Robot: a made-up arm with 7 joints. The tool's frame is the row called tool.
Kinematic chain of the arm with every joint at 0, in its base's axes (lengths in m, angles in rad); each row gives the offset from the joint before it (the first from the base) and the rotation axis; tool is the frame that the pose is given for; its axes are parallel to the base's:
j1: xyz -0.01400 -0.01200 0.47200 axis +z
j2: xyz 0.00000 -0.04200 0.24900 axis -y
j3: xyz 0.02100 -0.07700 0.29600 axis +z
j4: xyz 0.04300 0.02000 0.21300 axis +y
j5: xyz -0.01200 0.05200 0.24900 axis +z
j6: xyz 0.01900 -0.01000 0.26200 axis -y
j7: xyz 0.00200 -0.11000 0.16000 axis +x
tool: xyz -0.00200 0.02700 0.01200
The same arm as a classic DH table. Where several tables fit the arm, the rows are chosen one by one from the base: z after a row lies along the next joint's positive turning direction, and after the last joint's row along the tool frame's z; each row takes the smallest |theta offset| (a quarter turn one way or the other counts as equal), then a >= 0, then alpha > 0; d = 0 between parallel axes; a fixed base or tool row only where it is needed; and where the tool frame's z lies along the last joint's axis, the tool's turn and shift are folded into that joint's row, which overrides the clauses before.
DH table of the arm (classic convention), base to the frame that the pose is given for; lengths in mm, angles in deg. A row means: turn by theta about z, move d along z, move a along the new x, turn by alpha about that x. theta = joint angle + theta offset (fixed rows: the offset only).
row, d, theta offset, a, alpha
base (fixed), 0.0, 40.60, -18.4, 0.00
j1, 721.0, -40.60, 0.0, 90.00
j2, 119.0, 0.00, 21.0, -90.00
j3, 509.0, 0.00, 43.0, -90.00
j4, 72.0, 0.00, -12.0, 90.00
j5, 511.0, 0.00, 19.0, 90.00
j6, 120.0, 90.00, 160.0, 90.00
j7, 0.0, -90.00, 27.0, -90.00
tool (fixed), 12.0, -90.00, 0.0, 0.00

